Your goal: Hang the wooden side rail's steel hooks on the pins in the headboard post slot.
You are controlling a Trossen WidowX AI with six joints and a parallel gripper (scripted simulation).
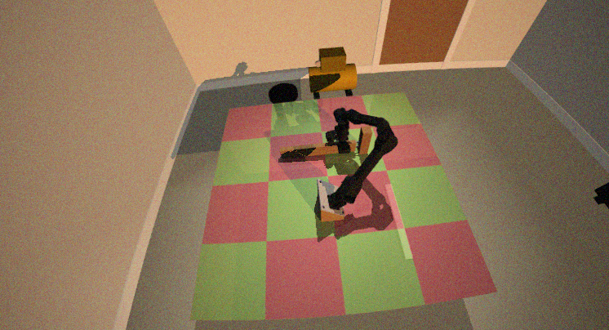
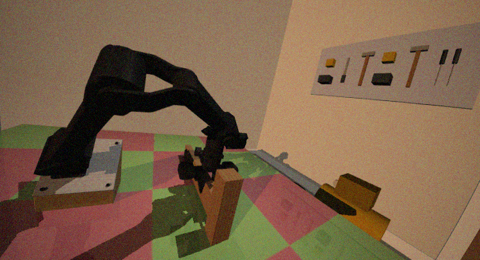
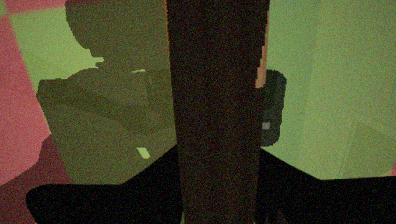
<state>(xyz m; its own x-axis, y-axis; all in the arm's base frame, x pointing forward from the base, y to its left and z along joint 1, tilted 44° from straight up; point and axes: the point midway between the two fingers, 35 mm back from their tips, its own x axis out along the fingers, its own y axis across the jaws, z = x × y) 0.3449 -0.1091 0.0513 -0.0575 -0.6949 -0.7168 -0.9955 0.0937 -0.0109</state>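
Now: the headboard post 10 mm behind my gripper tip, 120 mm to the right of it and 40 mm above it.
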